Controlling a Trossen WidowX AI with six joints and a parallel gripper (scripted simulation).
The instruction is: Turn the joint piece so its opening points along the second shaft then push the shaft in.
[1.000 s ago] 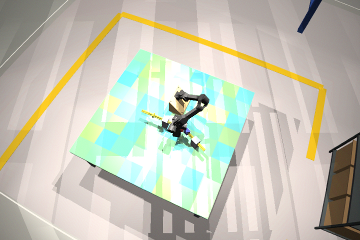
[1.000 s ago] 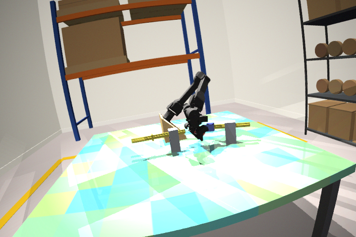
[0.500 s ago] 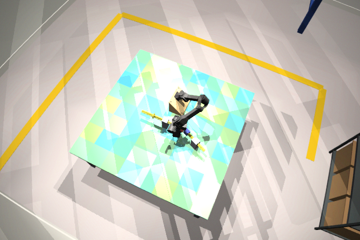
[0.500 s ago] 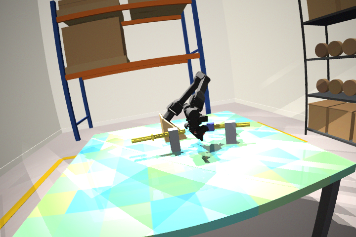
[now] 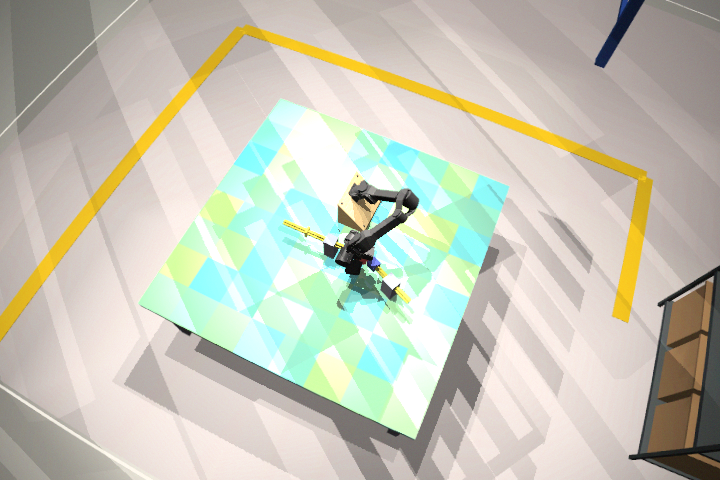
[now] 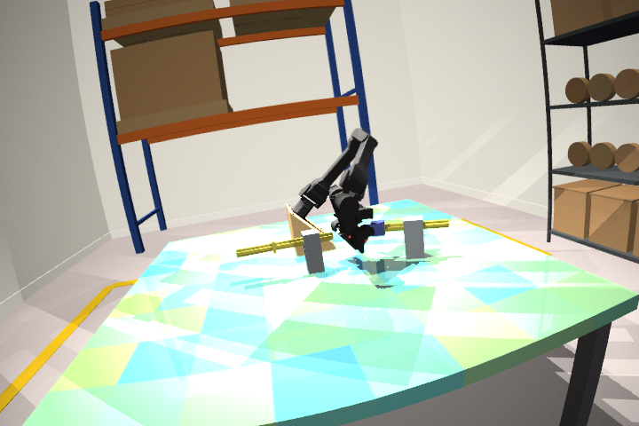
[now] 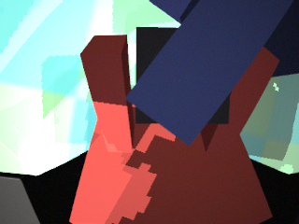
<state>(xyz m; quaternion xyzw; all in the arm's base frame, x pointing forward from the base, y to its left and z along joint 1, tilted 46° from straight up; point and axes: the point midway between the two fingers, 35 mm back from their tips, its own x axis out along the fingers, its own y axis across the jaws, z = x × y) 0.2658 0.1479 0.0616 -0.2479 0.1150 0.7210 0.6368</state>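
My gripper tip is now 5 cm below the red joint piece.
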